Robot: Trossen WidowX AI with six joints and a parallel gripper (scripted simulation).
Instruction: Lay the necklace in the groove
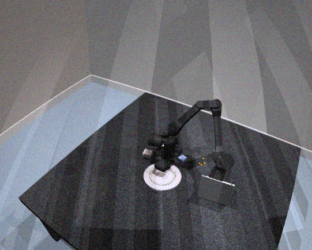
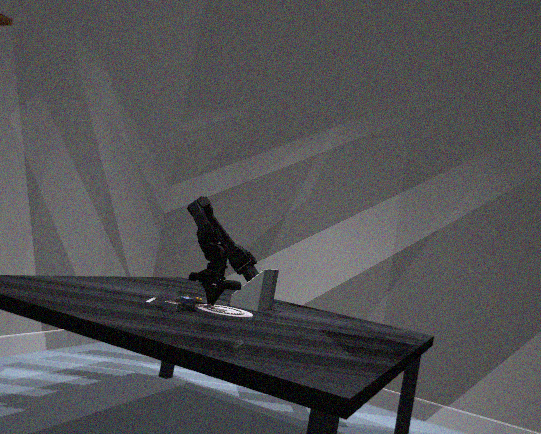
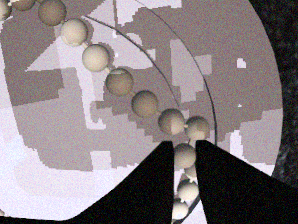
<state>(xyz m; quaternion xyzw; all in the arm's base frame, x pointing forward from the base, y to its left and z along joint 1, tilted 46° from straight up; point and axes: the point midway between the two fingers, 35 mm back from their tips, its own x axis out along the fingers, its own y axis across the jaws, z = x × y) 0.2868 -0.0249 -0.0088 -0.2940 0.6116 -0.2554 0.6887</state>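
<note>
The round white bead board is 60 mm to the left of my gripper tip and 10 mm below it. Round my gripper tip: small white block (160 mm ahead, 40 mm to the right); small blue cube (20 mm behind, 120 mm to the right, 10 mm below); thin white stick (120 mm ahead, 170 mm to the right, 10 mm below).
</note>
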